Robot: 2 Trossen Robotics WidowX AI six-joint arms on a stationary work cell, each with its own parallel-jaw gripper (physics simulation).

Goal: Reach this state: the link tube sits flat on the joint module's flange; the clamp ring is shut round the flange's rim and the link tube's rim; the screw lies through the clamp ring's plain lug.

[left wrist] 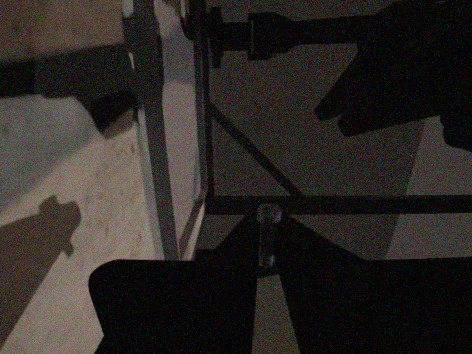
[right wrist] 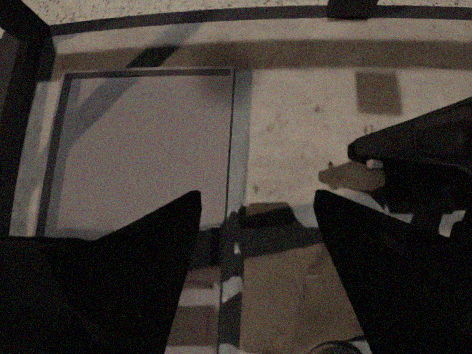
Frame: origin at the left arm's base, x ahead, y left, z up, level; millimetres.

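Where they show: left gripper, fingertip midpoint: point(left wrist: 264, 218) point(right wrist: 351, 148); right gripper, fingertip midpoint: point(left wrist: 326, 121) point(right wrist: 257, 199); right arm's base, origin of the base link: point(left wrist: 220, 37).
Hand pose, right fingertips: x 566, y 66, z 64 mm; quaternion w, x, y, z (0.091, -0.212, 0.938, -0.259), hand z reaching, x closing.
Each offset is from my right fingertips to the centre of the thing.
My left gripper point(left wrist: 264, 218) is shut on the screw @[dx -55, dy -70, dz -49 mm] point(left wrist: 269, 234), which stands out pale between the dark fingertips in the left wrist view, its round head toward the top of the view. My right gripper point(right wrist: 257, 199) is open, with no part between its fingertips; it hangs above the tray's side wall. At the bottom edge of the right wrist view a dark curved rim is cut off, too little of it to name. The joint module, the link tube and the clamp ring cannot be made out in these views.
A shallow tray @[dx +110, dy +104, dz -134 mm] point(left wrist: 155, 125) point(right wrist: 240, 130) has a grey rim; in the right wrist view it lies at the left. A dark arm reaches in from the right there. Dark frame bars point(left wrist: 350, 204) cross the left wrist view. Broad shadows fall across table and tray.
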